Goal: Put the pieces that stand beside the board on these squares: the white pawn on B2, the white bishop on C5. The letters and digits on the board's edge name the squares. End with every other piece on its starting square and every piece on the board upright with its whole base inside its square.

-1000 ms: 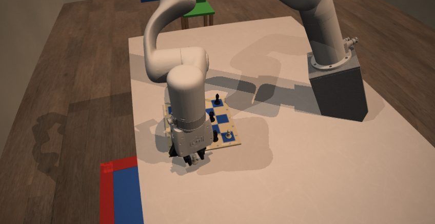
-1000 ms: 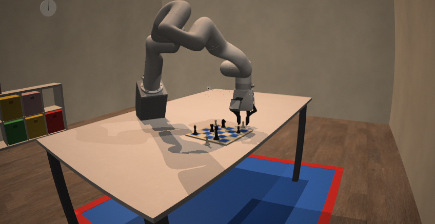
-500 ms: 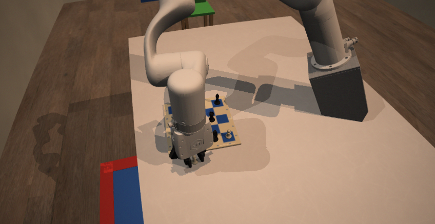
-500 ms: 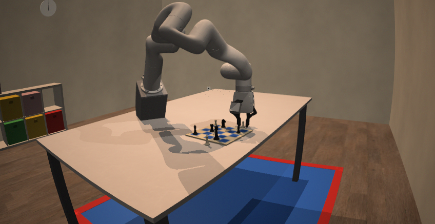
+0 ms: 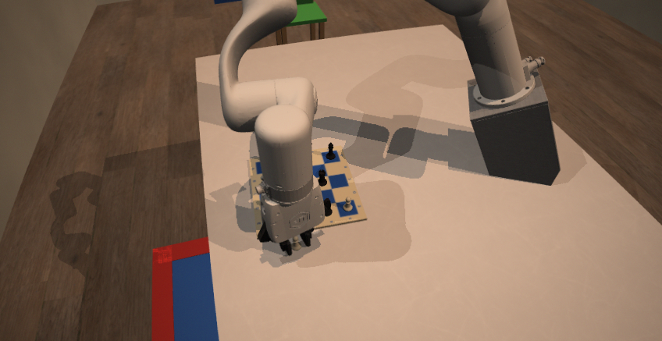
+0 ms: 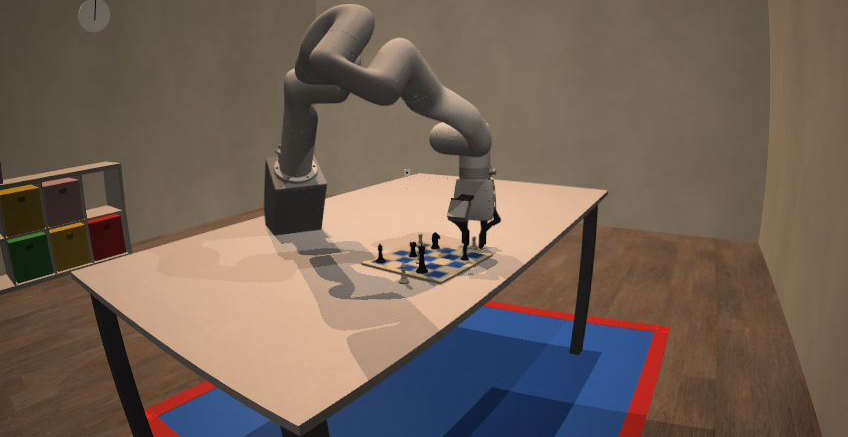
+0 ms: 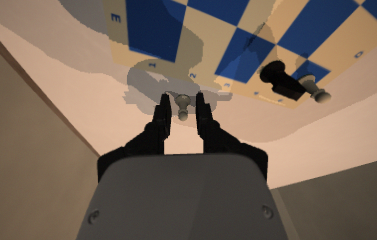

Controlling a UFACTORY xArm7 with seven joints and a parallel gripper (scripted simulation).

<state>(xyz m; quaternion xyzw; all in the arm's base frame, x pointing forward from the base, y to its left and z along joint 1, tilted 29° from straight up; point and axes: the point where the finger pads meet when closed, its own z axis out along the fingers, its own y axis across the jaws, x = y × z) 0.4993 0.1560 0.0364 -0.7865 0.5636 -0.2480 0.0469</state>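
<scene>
The tall black piece lies 220 mm to the right of my hand and 10 mm above it. From my hand the other things lie so: white bishop 10 mm behind, 280 mm to the right; then black pawn 30 mm ahead, 100 mm to the right; then chessboard 40 mm behind, 140 mm to the right, 20 mm below.
</scene>
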